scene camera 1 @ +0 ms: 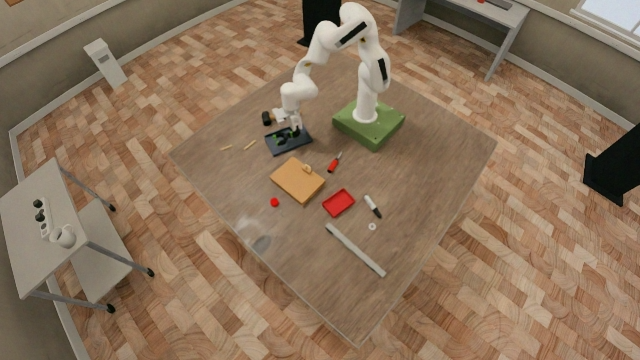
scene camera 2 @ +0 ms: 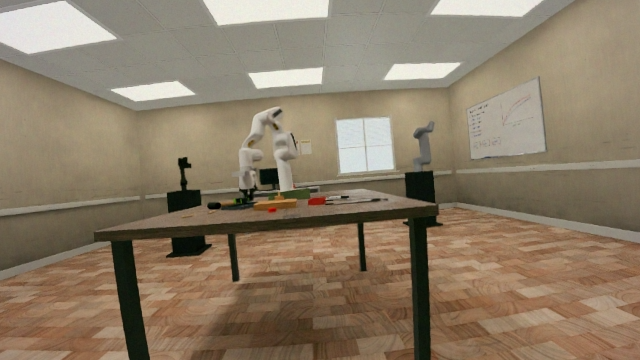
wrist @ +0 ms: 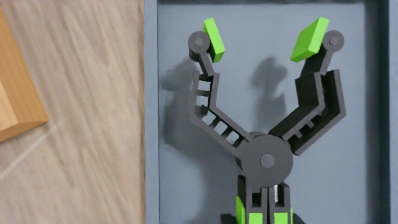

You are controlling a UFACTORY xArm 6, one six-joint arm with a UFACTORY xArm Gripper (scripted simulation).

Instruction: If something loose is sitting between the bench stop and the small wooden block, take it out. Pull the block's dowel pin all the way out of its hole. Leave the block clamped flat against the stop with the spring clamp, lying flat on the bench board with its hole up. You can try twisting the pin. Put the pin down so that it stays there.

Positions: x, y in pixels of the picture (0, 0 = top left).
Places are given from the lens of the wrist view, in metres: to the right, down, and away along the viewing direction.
dark tray (wrist: 189, 169): -0.01, 0.04, 0.18
green clamp pad (wrist: 309, 40): 0.05, -0.03, 0.13
The marked spots on the green clamp pad and the dark tray are 0.10 m apart.
